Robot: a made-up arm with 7 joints. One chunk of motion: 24 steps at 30 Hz.
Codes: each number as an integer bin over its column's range. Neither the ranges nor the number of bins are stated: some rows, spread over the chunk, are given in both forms.
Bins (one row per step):
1: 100 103 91 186 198 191 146
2: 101 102 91 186 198 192 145
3: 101 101 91 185 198 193 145
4: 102 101 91 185 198 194 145
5: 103 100 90 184 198 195 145
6: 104 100 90 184 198 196 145
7: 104 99 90 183 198 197 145
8: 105 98 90 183 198 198 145
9: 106 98 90 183 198 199 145
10: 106 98 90 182 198 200 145
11: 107 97 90 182 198 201 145
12: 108 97 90 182 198 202 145
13: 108 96 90 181 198 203 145
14: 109 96 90 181 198 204 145
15: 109 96 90 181 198 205 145
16: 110 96 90 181 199 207 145
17: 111 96 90 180 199 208 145
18: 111 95 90 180 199 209 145
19: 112 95 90 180 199 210 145
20: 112 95 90 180 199 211 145
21: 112 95 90 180 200 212 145
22: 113 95 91 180 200 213 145
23: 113 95 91 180 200 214 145
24: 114 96 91 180 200 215 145
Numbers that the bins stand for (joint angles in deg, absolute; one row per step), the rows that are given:
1: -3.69 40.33 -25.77 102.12 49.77 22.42 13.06
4: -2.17 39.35 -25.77 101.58 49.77 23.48 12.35
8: 0.12 37.89 -26.47 100.48 49.77 24.89 12.35
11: 1.65 37.40 -26.47 99.93 49.77 25.95 12.35
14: 3.18 36.91 -26.47 99.38 49.77 27.01 12.35
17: 4.70 36.91 -26.47 98.83 50.48 28.42 12.35
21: 5.47 36.42 -26.47 98.83 51.18 29.83 12.35
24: 6.99 36.91 -25.77 98.83 51.18 30.89 12.35
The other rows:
2: -2.93 39.84 -25.77 102.12 49.77 22.77 12.35
3: -2.93 39.35 -25.77 101.58 49.77 23.12 12.35
5: -1.40 38.86 -26.47 101.03 49.77 23.83 12.35
6: -0.64 38.86 -26.47 101.03 49.77 24.18 12.35
7: -0.64 38.37 -26.47 100.48 49.77 24.53 12.35
9: 0.89 37.89 -26.47 100.48 49.77 25.24 12.35
10: 0.89 37.89 -26.47 99.93 49.77 25.59 12.35
12: 2.41 37.40 -26.47 99.93 49.77 26.30 12.35
13: 2.41 36.91 -26.47 99.38 49.77 26.65 12.35
15: 3.18 36.91 -26.47 99.38 49.77 27.36 12.35
16: 3.94 36.91 -26.47 99.38 50.48 28.07 12.35
18: 4.70 36.42 -26.47 98.83 50.48 28.77 12.35
19: 5.47 36.42 -26.47 98.83 50.48 29.12 12.35
20: 5.47 36.42 -26.47 98.83 50.48 29.48 12.35
22: 6.23 36.42 -25.77 98.83 51.18 30.18 12.35
23: 6.23 36.42 -25.77 98.83 51.18 30.54 12.35

